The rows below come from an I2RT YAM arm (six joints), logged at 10 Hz.
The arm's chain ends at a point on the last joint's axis. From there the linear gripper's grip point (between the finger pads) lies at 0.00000 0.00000 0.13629 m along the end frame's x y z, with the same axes.
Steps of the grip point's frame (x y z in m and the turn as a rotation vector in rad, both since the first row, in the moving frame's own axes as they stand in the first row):
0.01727 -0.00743 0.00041 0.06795 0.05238 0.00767
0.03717 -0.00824 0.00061 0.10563 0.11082 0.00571
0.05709 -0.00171 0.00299 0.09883 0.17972 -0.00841
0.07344 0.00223 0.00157 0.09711 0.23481 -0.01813
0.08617 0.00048 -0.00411 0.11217 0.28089 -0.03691
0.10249 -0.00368 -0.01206 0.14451 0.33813 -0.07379
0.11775 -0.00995 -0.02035 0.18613 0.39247 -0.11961
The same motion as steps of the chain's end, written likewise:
0.01010 0.00179 0.00091 0.06795 0.05238 0.00767
0.02208 0.00606 0.00220 0.10563 0.11082 0.00571
0.03282 0.01177 0.00585 0.09883 0.17972 -0.00841
0.04190 0.01561 0.00595 0.09711 0.23481 -0.01813
0.04876 0.01623 0.00208 0.11217 0.28089 -0.03691
0.05820 0.01724 -0.00295 0.14451 0.33813 -0.07379
0.06754 0.01771 -0.00771 0.18613 0.39247 -0.11961

